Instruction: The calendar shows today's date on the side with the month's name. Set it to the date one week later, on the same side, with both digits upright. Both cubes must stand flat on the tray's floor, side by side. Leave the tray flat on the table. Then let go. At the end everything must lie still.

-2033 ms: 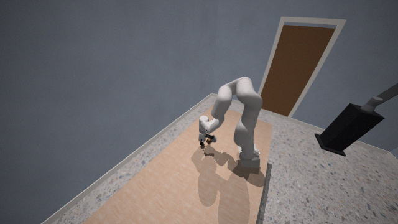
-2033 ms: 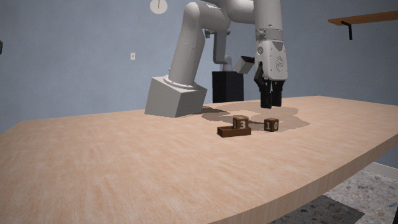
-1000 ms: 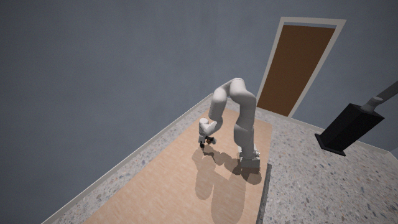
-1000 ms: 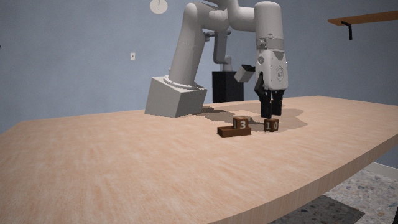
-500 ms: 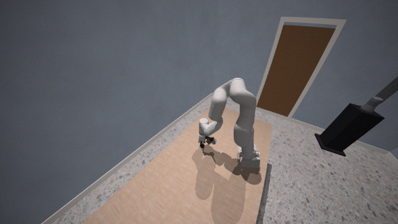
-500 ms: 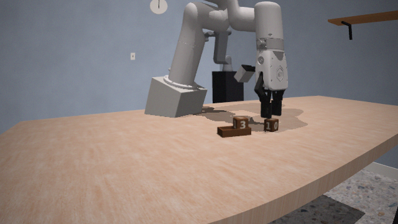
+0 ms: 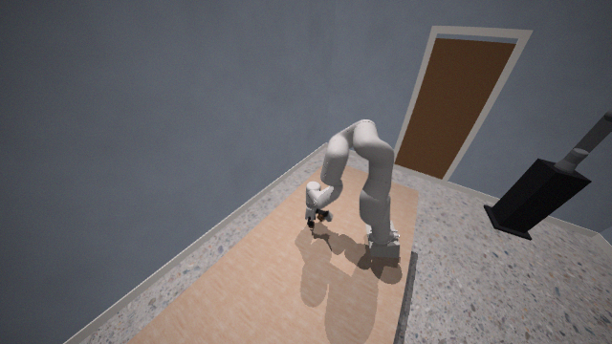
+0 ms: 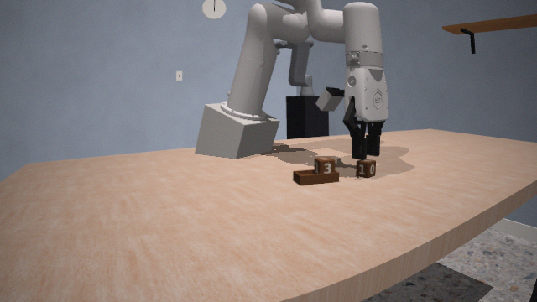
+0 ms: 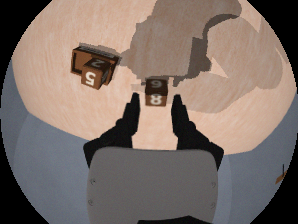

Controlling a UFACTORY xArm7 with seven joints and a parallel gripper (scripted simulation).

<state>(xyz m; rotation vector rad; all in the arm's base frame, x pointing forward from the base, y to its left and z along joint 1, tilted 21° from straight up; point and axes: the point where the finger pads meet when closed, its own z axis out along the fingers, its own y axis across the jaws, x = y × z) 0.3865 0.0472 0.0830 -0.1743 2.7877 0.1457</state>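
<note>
Right now my hand is 4 cm above the cube. From my hand the other things lie so: brown wooden tray 3 cm behind, 10 cm to the right, 5 cm below.
</note>
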